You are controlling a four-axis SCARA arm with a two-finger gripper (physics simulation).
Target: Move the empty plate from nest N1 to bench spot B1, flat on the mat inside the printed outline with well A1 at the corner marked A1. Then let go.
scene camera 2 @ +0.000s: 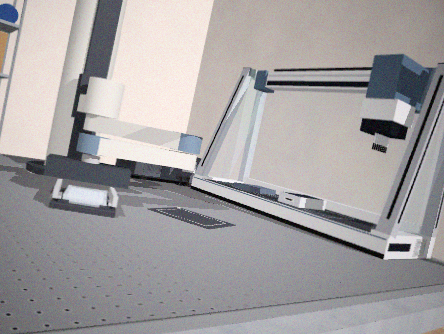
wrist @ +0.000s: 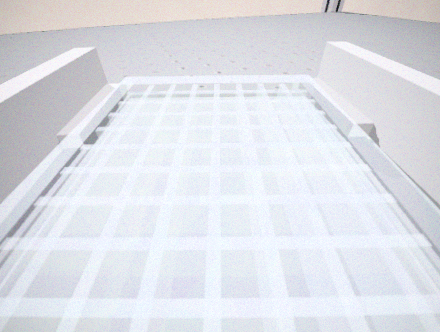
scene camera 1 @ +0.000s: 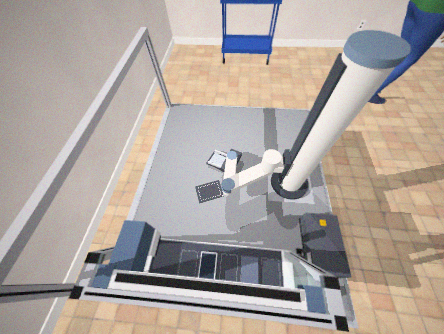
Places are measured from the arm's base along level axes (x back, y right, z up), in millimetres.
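Pixels of known places: gripper, fingertip midpoint: [scene camera 2: 86, 197] [wrist: 214, 67] [scene camera 1: 211, 156]; arm's base at its link origin: [scene camera 1: 288, 182].
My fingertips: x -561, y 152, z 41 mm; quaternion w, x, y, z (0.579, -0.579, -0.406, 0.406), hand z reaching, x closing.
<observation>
For each thing: its top centre in the pictures, then the offset to it from my fingertips. "spot": a spot on its surface instead.
- dark nest N1 at its top centre: [wrist: 214, 192] [scene camera 2: 86, 196] [scene camera 1: 219, 160] dz -10, dx +63, dy -26 mm
- spot B1 at a spot on its surface: [scene camera 2: 192, 218] [scene camera 1: 207, 189] spot: dz -26, dx -1, dy -257 mm
- white head at a spot on its surface: [scene camera 2: 390, 90] spot: dz +369, dx -203, dy -617 mm
- dark box at a spot on its surface: [scene camera 1: 325, 245] spot: dz +87, dx +672, dy -569 mm
The clear, pale empty plate [scene camera 1: 217, 159] [scene camera 2: 86, 196] [wrist: 215, 185] lies level at the dark nest N1 [scene camera 2: 82, 209]; whether it touches the nest floor is hidden. My gripper [scene camera 1: 216, 158] [scene camera 2: 85, 195] [wrist: 214, 67] is shut on the plate, with one white finger against each long side in the wrist view. The dark mat of spot B1 [scene camera 1: 209, 192] [scene camera 2: 192, 218] with its printed light outline lies on the bench beside the nest, apart from the plate. The A1 marks on plate and mat are too small to read.
The arm's pale links [scene camera 1: 252, 175] [scene camera 2: 145, 150] reach over from the column [scene camera 1: 330, 120]. A gantry frame [scene camera 2: 300, 215] with a dark deck stands beyond the mat, its blue and white head [scene camera 2: 390, 90] raised. A dark box [scene camera 1: 325, 245] stands near the column.
</observation>
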